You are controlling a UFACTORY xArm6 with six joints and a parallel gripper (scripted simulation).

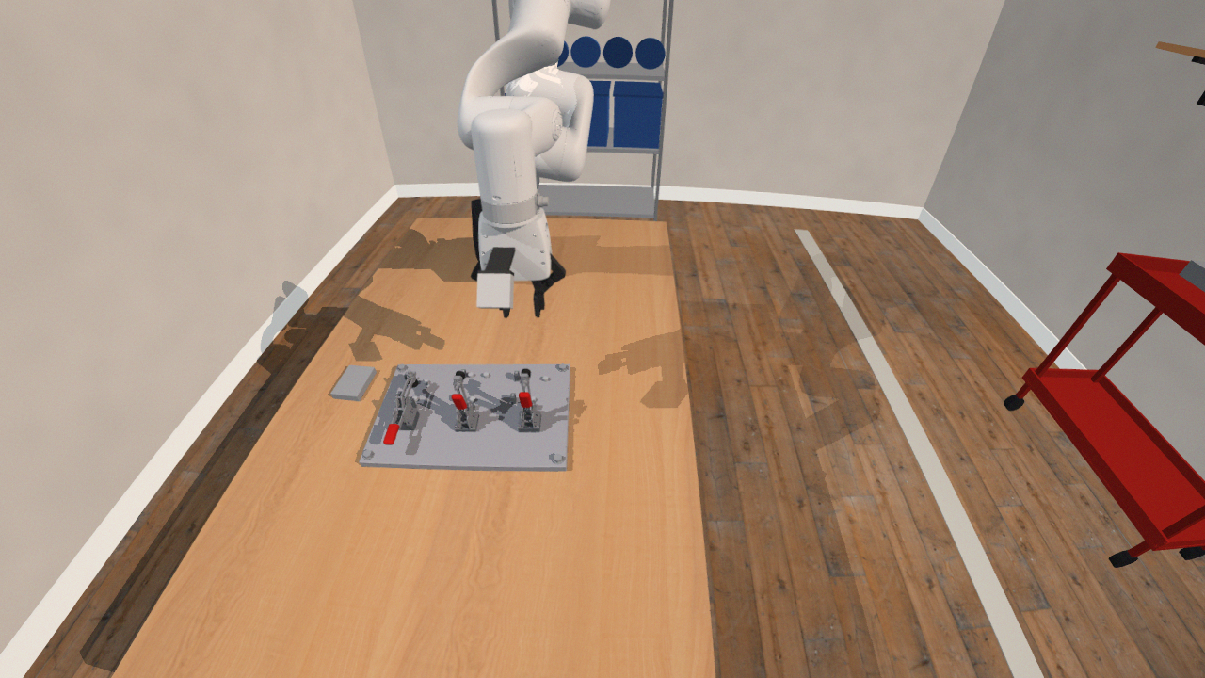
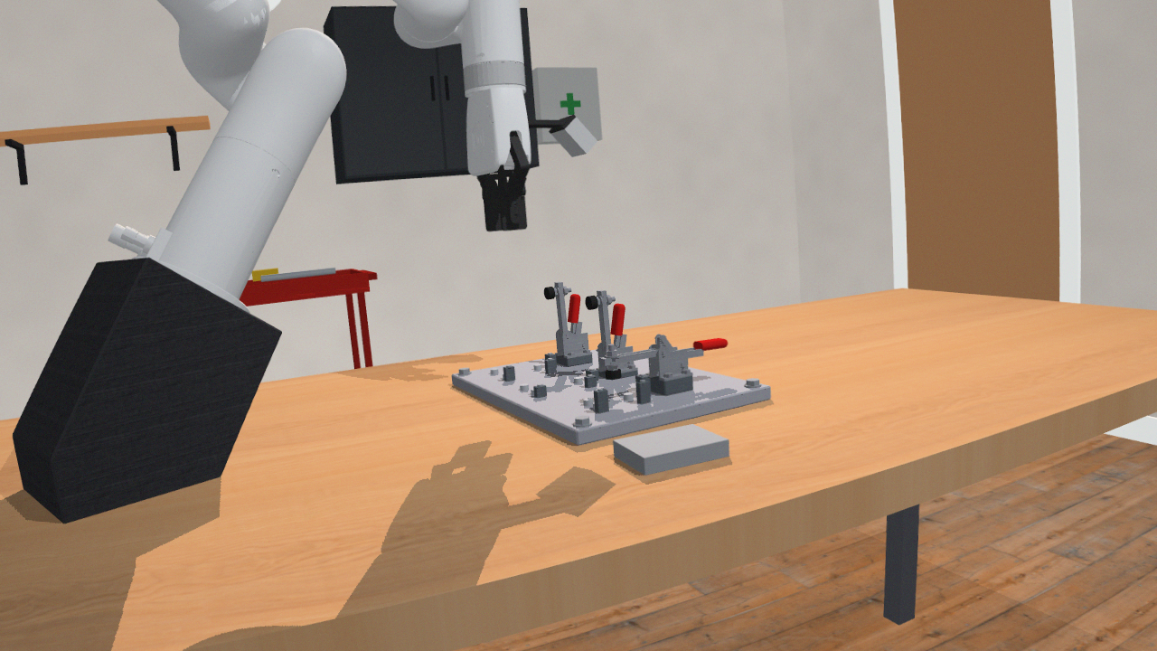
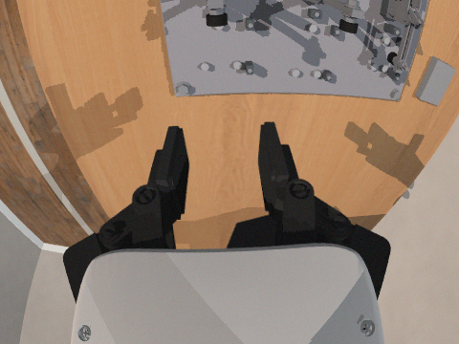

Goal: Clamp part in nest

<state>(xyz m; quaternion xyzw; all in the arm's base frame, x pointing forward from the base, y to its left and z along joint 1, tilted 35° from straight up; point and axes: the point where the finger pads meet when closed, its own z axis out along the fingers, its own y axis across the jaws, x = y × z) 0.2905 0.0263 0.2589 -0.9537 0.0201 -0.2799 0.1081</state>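
The part is 1 cm behind my hand, 37 cm to the right of it and 21 cm below it. From my hand the other things lie so: grey fixture plate 5 cm ahead, 11 cm to the right, 21 cm below.
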